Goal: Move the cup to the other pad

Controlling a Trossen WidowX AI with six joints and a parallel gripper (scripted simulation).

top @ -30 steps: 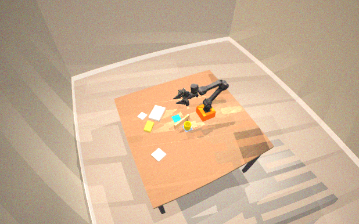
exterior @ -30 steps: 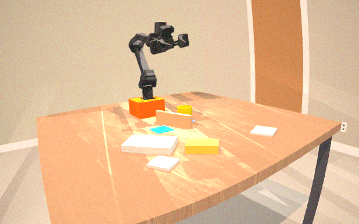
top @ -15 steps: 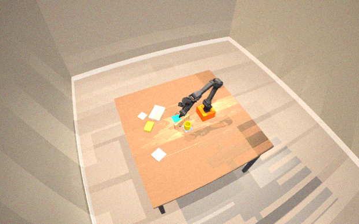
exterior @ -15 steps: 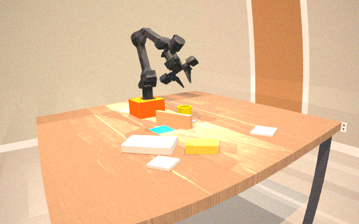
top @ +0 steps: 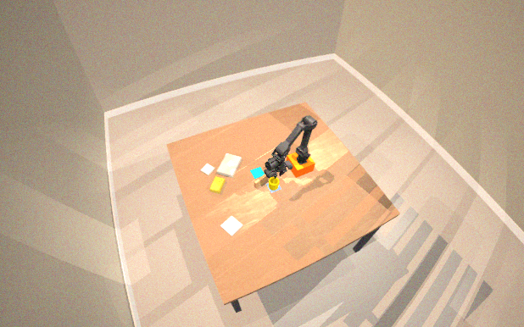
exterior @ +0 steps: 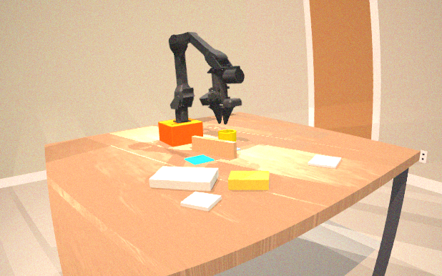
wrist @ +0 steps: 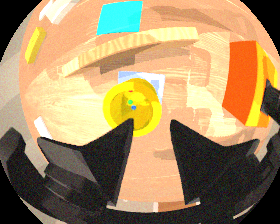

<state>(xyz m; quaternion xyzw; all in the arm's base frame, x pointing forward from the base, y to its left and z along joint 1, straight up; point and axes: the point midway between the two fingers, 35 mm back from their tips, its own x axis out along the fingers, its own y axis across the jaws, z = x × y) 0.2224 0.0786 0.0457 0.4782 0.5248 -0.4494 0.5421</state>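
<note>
The yellow cup is 60 mm below my gripper tip and 20 mm ahead of it. Round my gripper tip: wooden block (80 mm below, 70 mm to the right, 50 mm ahead); then pale blue pad (110 mm below, 20 mm ahead); then white slab (270 mm to the right, 250 mm ahead, 90 mm below).
</note>
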